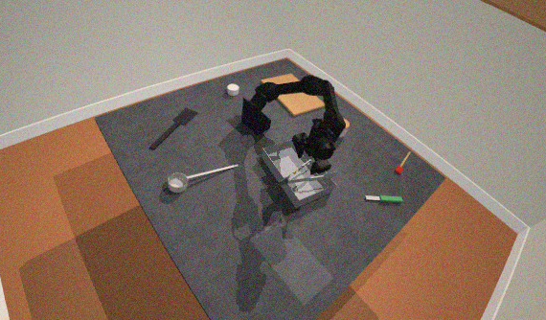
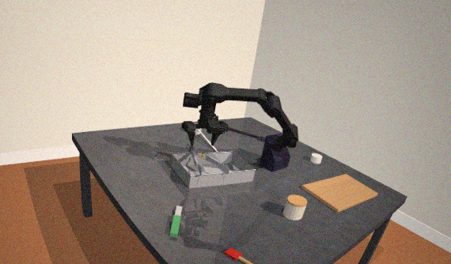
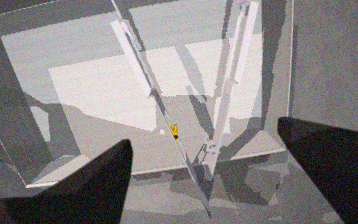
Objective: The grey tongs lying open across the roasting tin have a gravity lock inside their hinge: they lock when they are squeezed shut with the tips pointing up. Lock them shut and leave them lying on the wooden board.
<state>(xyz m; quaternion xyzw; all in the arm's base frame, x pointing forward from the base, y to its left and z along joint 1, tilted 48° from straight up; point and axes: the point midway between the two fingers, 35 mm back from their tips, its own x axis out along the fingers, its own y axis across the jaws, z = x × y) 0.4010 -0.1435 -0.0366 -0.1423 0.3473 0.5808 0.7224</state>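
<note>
Right now the grey roasting tin is 5 cm behind my gripper tip, 4 cm to the left of it and 10 cm below it. The rest, counted from my gripper tip: red brush 30 cm ahead, 51 cm to the left, 12 cm below; then green-handled tool 32 cm ahead, 22 cm to the left, 12 cm below; then black spatula 64 cm behind, 18 cm to the right, 13 cm below.
</note>
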